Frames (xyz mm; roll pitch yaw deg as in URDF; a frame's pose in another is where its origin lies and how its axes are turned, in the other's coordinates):
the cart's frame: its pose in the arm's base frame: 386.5 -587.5 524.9 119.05 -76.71 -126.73
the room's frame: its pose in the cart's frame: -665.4 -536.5 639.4 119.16 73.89 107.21
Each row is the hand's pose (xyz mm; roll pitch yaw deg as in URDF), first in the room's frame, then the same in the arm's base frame.
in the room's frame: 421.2 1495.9 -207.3 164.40 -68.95 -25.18
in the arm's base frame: -25.9 609.1 100.6 -153.46 -56.21 -54.50
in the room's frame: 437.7 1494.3 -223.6 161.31 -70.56 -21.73
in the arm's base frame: -9.0 616.0 86.3 -152.92 -58.20 -54.98
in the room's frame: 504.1 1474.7 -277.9 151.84 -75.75 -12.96
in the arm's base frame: 60.9 627.8 34.1 -149.44 -63.38 -60.18
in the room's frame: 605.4 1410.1 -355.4 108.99 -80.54 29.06
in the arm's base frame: 172.8 612.0 -53.5 -142.40 -72.30 -69.50
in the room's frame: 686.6 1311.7 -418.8 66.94 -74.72 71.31
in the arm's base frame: 269.7 557.2 -142.3 -132.50 -82.47 -80.26
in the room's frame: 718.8 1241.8 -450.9 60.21 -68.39 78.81
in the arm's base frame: 313.1 509.9 -195.6 -97.62 -89.02 -114.78
